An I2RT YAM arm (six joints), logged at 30 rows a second.
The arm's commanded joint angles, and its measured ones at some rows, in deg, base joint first. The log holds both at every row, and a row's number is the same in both.
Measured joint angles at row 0:
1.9, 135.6, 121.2, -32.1, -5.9, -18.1
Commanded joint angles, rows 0 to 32:
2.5, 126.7, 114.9, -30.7, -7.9, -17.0
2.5, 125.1, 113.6, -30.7, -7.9, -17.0
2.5, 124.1, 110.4, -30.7, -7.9, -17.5
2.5, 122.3, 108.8, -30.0, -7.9, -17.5
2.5, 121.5, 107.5, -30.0, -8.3, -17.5
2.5, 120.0, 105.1, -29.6, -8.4, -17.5
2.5, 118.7, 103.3, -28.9, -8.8, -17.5
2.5, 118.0, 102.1, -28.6, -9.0, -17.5
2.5, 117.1, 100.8, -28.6, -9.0, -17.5
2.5, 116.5, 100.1, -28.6, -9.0, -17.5
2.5, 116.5, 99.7, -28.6, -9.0, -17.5
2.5, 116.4, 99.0, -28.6, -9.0, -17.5
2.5, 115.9, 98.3, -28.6, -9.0, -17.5
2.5, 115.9, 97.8, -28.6, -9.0, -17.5
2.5, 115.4, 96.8, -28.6, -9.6, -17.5
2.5, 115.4, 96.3, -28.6, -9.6, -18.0
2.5, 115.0, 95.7, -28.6, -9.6, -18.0
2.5, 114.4, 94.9, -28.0, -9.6, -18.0
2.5, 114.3, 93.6, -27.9, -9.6, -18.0
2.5, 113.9, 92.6, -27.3, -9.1, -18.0
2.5, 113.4, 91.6, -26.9, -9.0, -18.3
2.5, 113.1, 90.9, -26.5, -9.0, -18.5
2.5, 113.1, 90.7, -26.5, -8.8, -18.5
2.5, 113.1, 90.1, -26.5, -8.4, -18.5
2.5, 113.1, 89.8, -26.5, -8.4, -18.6
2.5, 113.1, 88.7, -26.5, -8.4, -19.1
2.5, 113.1, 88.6, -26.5, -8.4, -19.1
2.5, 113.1, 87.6, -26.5, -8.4, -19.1
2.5, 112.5, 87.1, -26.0, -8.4, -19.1
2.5, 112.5, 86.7, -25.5, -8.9, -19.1
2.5, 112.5, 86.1, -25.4, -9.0, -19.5
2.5, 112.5, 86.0, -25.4, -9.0, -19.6
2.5, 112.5, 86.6, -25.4, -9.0, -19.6
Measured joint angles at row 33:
2.0, 116.1, 86.9, -27.2, -8.0, -18.4
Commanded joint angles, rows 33 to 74:
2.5, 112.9, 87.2, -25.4, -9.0, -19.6
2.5, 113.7, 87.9, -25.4, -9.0, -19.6
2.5, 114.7, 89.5, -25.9, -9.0, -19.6
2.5, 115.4, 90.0, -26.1, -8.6, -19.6
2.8, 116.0, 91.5, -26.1, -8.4, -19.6
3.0, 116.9, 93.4, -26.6, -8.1, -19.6
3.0, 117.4, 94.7, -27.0, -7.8, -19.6
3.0, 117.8, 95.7, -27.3, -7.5, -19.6
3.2, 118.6, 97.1, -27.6, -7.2, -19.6
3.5, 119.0, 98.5, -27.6, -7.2, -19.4
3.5, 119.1, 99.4, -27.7, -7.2, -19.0
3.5, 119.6, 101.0, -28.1, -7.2, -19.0
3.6, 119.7, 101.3, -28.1, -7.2, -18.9
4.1, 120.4, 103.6, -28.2, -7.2, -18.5
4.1, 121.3, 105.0, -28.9, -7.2, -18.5
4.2, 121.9, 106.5, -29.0, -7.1, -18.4
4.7, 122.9, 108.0, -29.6, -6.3, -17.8
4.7, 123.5, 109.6, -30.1, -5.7, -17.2
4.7, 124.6, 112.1, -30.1, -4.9, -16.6
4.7, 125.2, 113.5, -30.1, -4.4, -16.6
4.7, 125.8, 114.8, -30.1, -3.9, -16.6
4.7, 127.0, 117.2, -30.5, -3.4, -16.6
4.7, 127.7, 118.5, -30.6, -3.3, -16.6
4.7, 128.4, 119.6, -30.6, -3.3, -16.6
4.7, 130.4, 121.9, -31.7, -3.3, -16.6
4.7, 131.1, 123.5, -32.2, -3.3, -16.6
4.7, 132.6, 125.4, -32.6, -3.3, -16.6
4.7, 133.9, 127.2, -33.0, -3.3, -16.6
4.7, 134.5, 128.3, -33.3, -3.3, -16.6
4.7, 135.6, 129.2, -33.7, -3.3, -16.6
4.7, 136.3, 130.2, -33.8, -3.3, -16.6
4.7, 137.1, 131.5, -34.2, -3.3, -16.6
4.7, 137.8, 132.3, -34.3, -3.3, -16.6
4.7, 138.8, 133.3, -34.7, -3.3, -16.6
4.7, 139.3, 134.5, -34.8, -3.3, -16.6
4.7, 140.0, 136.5, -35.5, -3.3, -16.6
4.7, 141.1, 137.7, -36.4, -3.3, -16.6
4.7, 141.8, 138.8, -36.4, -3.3, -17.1
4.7, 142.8, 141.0, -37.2, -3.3, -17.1
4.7, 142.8, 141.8, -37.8, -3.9, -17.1
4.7, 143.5, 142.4, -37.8, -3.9, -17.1
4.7, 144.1, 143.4, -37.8, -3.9, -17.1
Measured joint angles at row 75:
4.2, 142.9, 138.7, -37.0, -3.6, -17.9
